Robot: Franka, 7 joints.
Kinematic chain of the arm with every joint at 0, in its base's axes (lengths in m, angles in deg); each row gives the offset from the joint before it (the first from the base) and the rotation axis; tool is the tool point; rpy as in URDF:
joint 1: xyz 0 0 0.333 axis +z
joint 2: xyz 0 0 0 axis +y
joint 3: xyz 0 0 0.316 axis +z
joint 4: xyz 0.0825 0 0 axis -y
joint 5: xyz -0.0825 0 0.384 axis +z
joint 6: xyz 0 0 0 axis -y
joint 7: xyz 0.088 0 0 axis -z
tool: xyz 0 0 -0.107 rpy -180 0 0
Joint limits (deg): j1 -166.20..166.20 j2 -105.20..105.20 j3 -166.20..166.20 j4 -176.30..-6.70 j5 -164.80..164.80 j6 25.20..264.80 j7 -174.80..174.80
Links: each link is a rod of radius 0.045 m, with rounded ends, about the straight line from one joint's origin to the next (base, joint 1, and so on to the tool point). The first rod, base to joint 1, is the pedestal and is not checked.
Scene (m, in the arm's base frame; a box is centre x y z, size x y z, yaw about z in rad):
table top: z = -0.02
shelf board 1: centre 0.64 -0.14 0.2 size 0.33 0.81 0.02 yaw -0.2
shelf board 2: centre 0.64 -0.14 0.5 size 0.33 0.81 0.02 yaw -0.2
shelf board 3: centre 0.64 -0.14 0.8 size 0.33 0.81 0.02 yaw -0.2
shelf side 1: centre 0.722 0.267 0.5 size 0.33 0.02 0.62 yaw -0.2
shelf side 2: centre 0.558 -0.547 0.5 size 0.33 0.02 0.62 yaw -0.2
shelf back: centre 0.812 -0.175 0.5 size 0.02 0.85 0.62 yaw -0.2
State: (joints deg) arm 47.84 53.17 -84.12 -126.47 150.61 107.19 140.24
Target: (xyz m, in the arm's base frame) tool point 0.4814 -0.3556 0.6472
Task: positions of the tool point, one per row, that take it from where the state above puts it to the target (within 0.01 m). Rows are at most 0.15 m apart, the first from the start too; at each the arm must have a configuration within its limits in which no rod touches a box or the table.
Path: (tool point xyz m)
1: 0.4585 -0.2389 0.3255
2: 0.3779 -0.2228 0.3303
3: 0.2936 -0.2065 0.3394
4: 0.3345 -0.2446 0.4248
5: 0.3435 -0.2875 0.5304
6: 0.3192 -0.3228 0.6472
7: 0.4059 -0.3487 0.6406
8: 0.4813 -0.3556 0.6472

